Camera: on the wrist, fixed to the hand. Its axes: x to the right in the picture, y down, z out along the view.
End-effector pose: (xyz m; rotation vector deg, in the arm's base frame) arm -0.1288 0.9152 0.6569 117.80 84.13 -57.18
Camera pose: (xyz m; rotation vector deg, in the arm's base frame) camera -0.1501 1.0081 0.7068 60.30 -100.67 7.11
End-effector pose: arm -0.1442 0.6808 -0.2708 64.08 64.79 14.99
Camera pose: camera -0.2296 0.7177 -0.3250 86.19 -111.41 102.34
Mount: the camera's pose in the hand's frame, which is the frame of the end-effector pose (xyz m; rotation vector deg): 0.0170 -0.0560 -0.0903 -9.78 -41.12 171.62
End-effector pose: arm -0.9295 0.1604 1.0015 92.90 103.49 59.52
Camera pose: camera -1.0366 0.1580 1.0117 -119.28 103.43 -24.33
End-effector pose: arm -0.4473 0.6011 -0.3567 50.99 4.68 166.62
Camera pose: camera -0.5075 0.6566 -0.4265 -30.04 41.12 -1.04
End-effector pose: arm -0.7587 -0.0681 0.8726 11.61 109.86 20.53
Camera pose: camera -0.8473 -0.1291 0.8687 137.77 -34.31 98.64
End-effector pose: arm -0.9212 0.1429 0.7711 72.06 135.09 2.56
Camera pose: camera -1.0102 0.1406 0.8316 132.90 -75.42 26.52
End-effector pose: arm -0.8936 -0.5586 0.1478 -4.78 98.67 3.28
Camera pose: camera -0.9801 -0.6225 0.1453 114.84 -15.56 111.22
